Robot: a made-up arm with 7 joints.
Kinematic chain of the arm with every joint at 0, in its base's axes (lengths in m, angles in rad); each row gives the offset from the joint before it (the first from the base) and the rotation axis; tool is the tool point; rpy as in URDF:
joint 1: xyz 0 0 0.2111 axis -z
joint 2: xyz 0 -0.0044 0.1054 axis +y
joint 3: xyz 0 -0.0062 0.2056 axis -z
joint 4: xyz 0 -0.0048 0.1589 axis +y
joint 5: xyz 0 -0.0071 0.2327 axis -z
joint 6: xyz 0 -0.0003 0.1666 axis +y
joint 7: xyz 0 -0.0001 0.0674 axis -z
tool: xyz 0 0 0 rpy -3.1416 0 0
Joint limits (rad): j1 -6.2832..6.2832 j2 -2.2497..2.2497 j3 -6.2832..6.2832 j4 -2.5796..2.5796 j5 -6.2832..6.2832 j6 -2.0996..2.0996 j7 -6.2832..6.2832
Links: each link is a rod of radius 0.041 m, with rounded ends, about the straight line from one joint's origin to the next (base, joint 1, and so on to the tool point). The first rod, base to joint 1, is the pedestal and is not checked.
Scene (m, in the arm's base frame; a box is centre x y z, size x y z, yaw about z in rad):
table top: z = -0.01
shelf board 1: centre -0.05 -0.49 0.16 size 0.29 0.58 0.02 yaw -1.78
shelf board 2: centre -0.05 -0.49 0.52 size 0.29 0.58 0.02 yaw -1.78
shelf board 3: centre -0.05 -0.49 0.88 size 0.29 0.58 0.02 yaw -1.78
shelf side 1: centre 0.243 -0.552 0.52 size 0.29 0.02 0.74 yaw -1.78
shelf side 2: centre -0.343 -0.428 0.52 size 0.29 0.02 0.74 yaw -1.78
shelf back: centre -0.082 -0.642 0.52 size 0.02 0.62 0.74 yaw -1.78
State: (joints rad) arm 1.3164 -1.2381 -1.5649 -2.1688 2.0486 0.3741 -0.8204
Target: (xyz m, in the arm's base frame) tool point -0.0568 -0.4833 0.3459
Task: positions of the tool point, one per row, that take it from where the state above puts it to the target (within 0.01 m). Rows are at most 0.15 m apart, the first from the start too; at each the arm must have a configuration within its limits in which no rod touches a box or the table.
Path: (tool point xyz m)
1: -0.3502 -0.1282 0.3730
2: -0.2794 -0.2122 0.3719
3: -0.1918 -0.2663 0.3734
4: -0.0986 -0.2883 0.3769
5: -0.0109 -0.2805 0.3818
6: -0.0289 -0.3878 0.3541
7: -0.0568 -0.4833 0.3459

